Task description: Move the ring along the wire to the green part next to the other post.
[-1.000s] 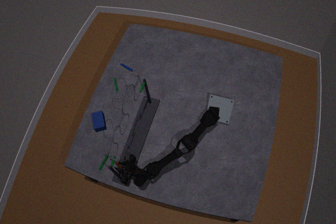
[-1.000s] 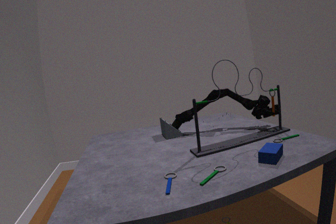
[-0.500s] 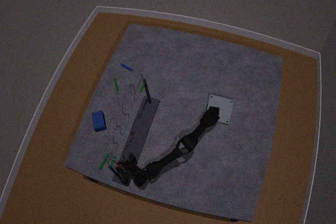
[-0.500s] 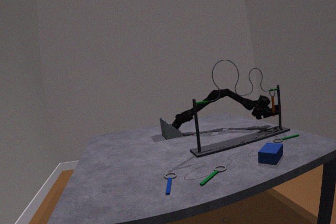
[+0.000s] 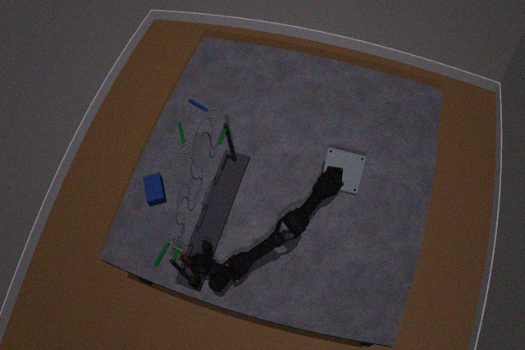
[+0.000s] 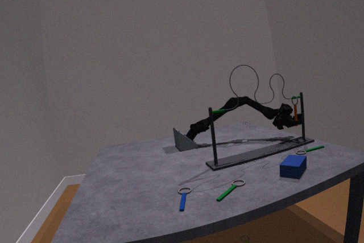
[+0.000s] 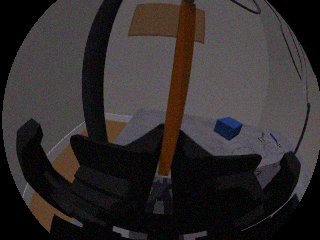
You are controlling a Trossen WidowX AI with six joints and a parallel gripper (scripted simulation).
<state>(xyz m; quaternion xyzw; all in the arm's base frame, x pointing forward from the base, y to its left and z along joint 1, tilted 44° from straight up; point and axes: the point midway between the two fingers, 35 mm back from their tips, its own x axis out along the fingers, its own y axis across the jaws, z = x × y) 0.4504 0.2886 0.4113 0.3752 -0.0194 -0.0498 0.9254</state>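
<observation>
Right now the ring with orange handle is 3 cm behind my gripper tip and 8 cm above it. The rest, counted from my gripper tip: blue-handled ring: 14 cm ahead, 74 cm to the right, 12 cm below.
</observation>
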